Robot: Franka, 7 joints.
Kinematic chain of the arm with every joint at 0, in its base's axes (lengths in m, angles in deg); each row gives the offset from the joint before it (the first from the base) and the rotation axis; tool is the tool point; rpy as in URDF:
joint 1: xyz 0 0 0.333 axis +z
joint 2: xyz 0 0 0 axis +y
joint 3: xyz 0 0 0.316 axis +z
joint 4: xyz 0.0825 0 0 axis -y
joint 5: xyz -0.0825 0 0.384 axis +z
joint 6: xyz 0 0 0 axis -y
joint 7: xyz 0.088 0 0 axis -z
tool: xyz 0 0 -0.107 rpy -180 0 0
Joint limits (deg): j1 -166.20..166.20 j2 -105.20..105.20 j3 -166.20..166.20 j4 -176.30..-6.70 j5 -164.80..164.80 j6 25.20..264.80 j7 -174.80..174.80
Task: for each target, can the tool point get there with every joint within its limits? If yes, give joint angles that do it. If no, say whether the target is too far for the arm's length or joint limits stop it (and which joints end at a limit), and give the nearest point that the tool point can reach.
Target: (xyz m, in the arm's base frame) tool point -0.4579 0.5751 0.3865
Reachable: yes | joints 105.51 81.09 107.36 -42.27 -102.36 51.21 137.00
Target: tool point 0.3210 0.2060 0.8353
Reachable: yes | joints -73.18 -73.18 32.27 -103.23 61.17 105.57 141.89
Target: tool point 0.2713 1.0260 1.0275
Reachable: no: too far | nearest point 0.1835 0.6940 0.8028 | short by 0.410 m
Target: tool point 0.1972 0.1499 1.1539
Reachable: yes | joints 63.98 2.03 -31.85 -28.57 -9.41 157.59 -84.64
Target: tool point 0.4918 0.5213 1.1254
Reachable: no: too far | nearest point 0.3949 0.4186 0.9693 | short by 0.211 m
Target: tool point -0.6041 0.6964 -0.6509
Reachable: no: too far | nearest point -0.3993 0.4603 -0.2489 | short by 0.509 m
